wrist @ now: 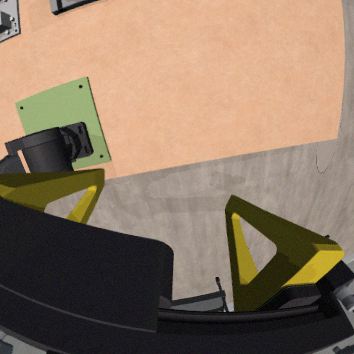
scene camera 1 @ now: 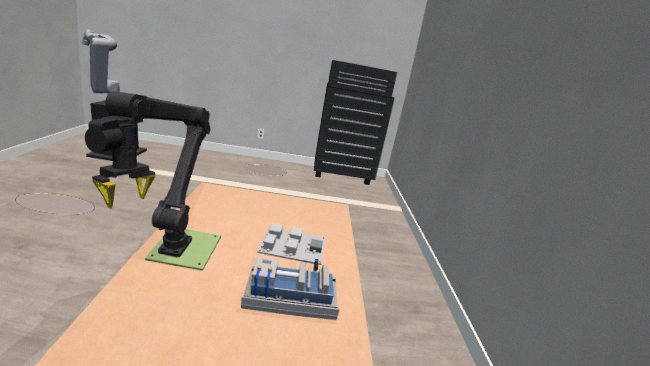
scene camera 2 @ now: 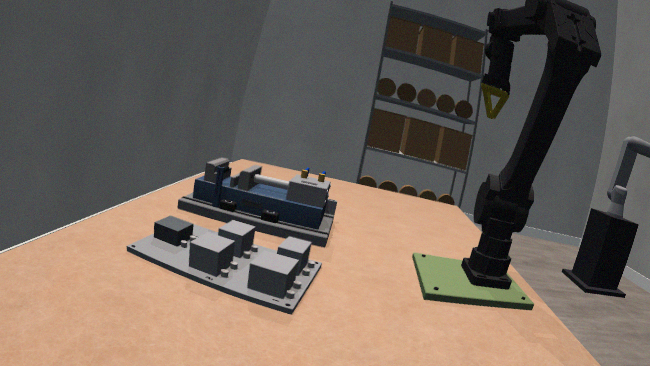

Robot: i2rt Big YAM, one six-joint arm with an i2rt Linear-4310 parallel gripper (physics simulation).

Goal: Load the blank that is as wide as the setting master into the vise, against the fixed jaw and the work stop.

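Frame: origin at the arm's base, x ahead, y right, z down, level; metres.
Seen in the pictures: gripper, fingertip midpoint: [wrist: 167, 189] [scene camera 1: 126, 203] [scene camera 2: 491, 118]; arm's base, origin of the base link: [wrist: 68, 141] [scene camera 1: 175, 246] [scene camera 2: 484, 276].
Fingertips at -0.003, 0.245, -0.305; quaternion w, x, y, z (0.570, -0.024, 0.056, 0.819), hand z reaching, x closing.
Pixels of each thing's top centre, then the offset from my fingertips to it, as dx, dy, dz. "pt": a spot on its surface instead.
- grey plate, middle of its top: [scene camera 2: 224, 257] [scene camera 1: 293, 243] +0.439, -0.397, +0.308
- darker block, middle of its top: [scene camera 2: 174, 222] [scene camera 1: 316, 243] +0.533, -0.390, +0.283
- blue vise, middle of its top: [scene camera 2: 264, 168] [scene camera 1: 295, 271] +0.465, -0.117, +0.217
- dark upright post, surface spot: [scene camera 2: 219, 186] pt +0.528, -0.199, +0.254
- vise's grey base, surface spot: [scene camera 1: 290, 306] pt +0.469, -0.022, +0.277
My gripper [scene camera 1: 126, 202] [scene camera 2: 492, 117] [wrist: 167, 189] is open and empty, high beside the arm's base, far from the blocks. Several light grey blocks, among them a front one [scene camera 1: 292, 246] [scene camera 2: 273, 275] and a middle one [scene camera 2: 211, 254], stand on a grey plate [scene camera 1: 305, 254] [scene camera 2: 145, 246] with a darker block [scene camera 1: 316, 244] [scene camera 2: 173, 230]. Which is the setting master is not labelled. The blue vise [scene camera 2: 255, 205] has an end jaw [scene camera 1: 324, 279] [scene camera 2: 217, 170], an inner jaw [scene camera 1: 302, 276] [scene camera 2: 249, 178] on a rod, and a dark upright post [scene camera 1: 316, 265] [scene camera 2: 219, 186]. No block shows between the jaws.
Small pegs stand beside the blocks. The vise's grey base [scene camera 1: 290, 306] lies alongside the plate. The arm stands on a green base plate [scene camera 1: 205, 247] [scene camera 2: 435, 275] [wrist: 55, 107]. A drawer cabinet [scene camera 1: 355, 122], a shelf rack [scene camera 2: 434, 61] and another arm on a black pedestal [scene camera 2: 602, 252] stand beyond the table.
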